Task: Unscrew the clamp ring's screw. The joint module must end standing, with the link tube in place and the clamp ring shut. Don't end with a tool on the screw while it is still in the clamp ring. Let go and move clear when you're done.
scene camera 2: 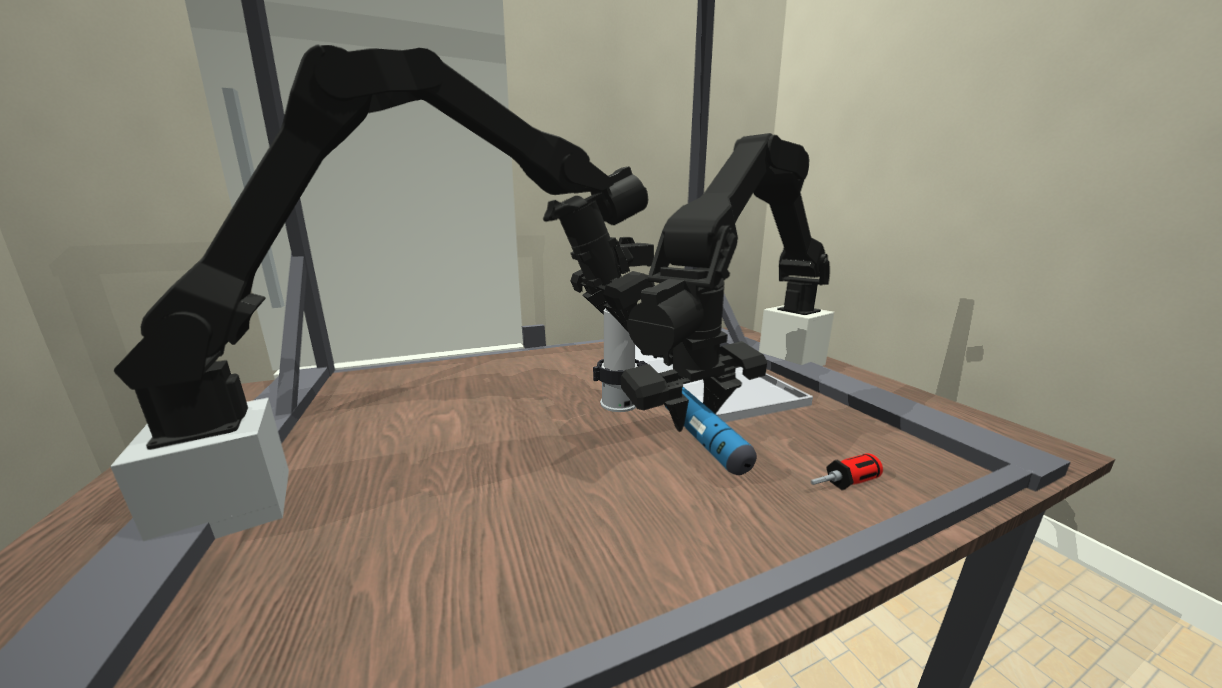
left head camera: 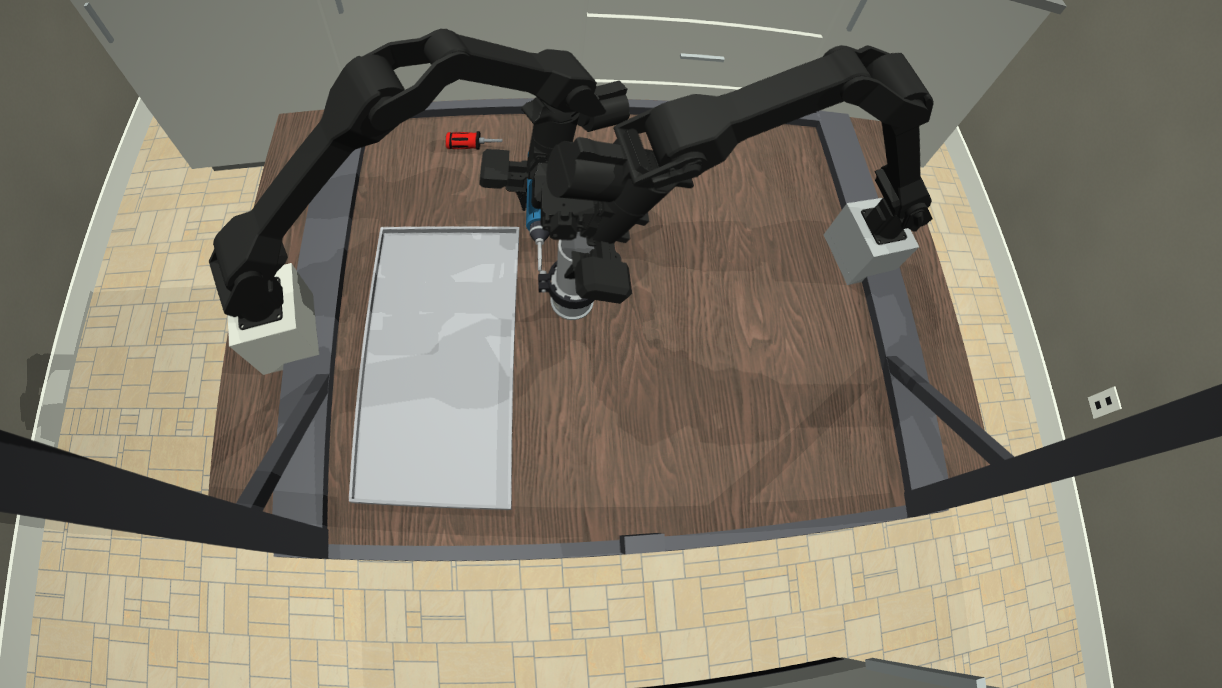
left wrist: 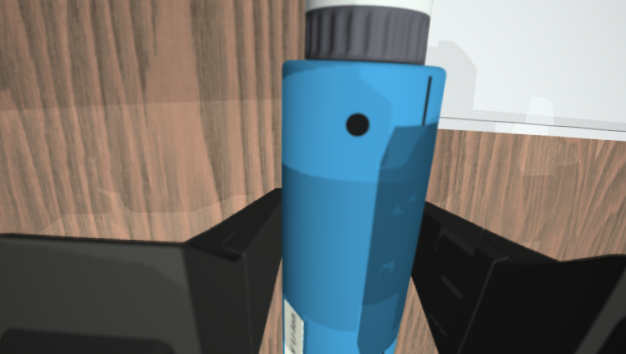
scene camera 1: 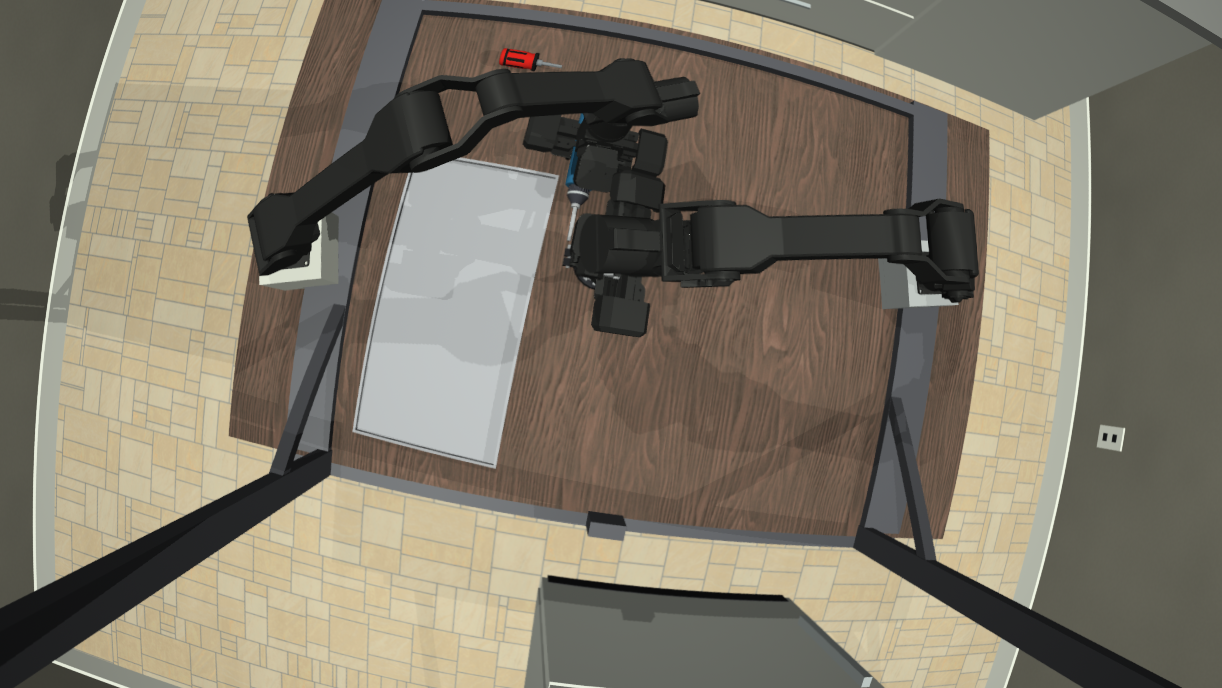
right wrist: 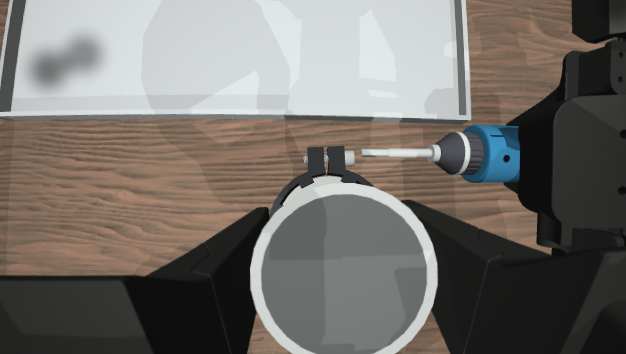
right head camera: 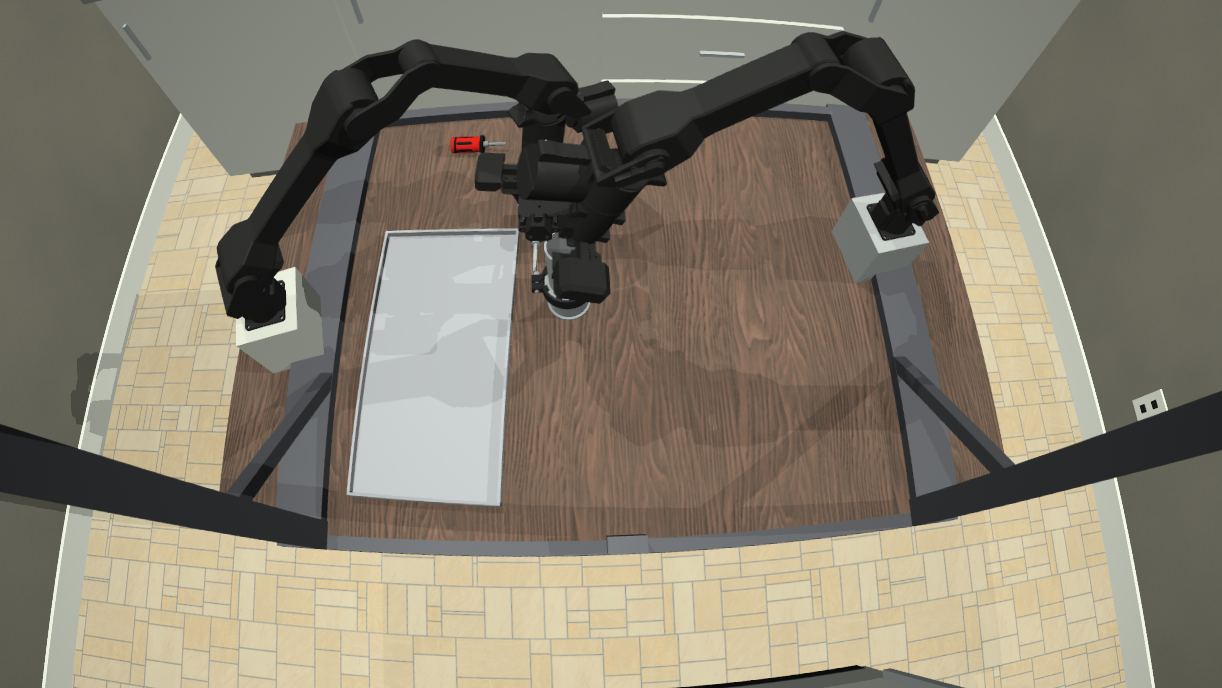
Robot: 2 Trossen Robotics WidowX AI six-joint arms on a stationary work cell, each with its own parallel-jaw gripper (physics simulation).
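Note:
The joint module (left head camera: 572, 311) (scene camera 2: 615, 395) stands upright on the table, with the grey link tube (scene camera 2: 619, 339) (right wrist: 255, 275) in it. The black clamp ring (scene camera 2: 608, 375) (right wrist: 336, 161) is around it, its two ears close together. The screw (right wrist: 350, 158) sits through the ears. My left gripper (scene camera 2: 701, 411) (left wrist: 342, 202) is shut on the blue power screwdriver (scene camera 2: 718, 435) (left wrist: 345, 210) (right wrist: 492, 154). The bit points at the screw head with a small gap between them and looks slightly off its centre. My right gripper (right wrist: 334, 214) is shut on the link tube, above the ring.
A red screwdriver (left head camera: 461, 140) (right head camera: 466, 144) (scene camera 1: 518, 58) (scene camera 2: 859, 469) lies near the far table edge in the head views. A shallow grey tray (left head camera: 511, 427) (right wrist: 350, 118) lies beside the joint module. Both arms are close together above the module. A frame surrounds the table.

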